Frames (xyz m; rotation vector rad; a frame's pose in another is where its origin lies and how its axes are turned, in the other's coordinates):
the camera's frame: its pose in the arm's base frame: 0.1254 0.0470 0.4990 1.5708 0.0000 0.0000
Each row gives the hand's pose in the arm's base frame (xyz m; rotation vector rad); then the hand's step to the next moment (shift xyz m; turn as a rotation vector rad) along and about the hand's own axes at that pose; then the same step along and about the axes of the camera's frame.
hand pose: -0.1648 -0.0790 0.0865 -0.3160 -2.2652 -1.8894
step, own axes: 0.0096 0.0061 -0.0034 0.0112 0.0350 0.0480
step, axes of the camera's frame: -0.0076 0.0090 0.0018 -0.0012 0.0275 -0.0538
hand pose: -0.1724 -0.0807 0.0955 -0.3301 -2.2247 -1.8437
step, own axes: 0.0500 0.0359 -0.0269 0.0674 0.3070 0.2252
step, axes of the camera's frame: -0.0350 0.0542 0.0187 0.0259 0.2666 -0.2788
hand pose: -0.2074 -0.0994 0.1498 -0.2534 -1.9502 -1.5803
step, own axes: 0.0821 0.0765 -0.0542 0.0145 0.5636 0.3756
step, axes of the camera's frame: -0.0087 0.1145 0.0484 0.1471 0.4320 -0.5007
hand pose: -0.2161 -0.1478 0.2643 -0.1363 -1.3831 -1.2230
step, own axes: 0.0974 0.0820 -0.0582 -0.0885 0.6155 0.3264
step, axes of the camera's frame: 0.0697 0.1055 0.0600 0.2438 0.3668 -0.5470
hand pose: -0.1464 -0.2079 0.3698 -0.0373 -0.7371 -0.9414
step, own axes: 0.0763 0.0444 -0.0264 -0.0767 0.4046 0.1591
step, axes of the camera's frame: 0.0758 0.0373 0.0369 0.1844 0.1882 -0.3542
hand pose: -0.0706 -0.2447 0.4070 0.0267 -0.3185 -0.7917
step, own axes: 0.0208 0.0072 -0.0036 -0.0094 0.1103 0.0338
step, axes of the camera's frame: 0.0197 0.0032 0.0099 0.0606 0.0453 -0.0876
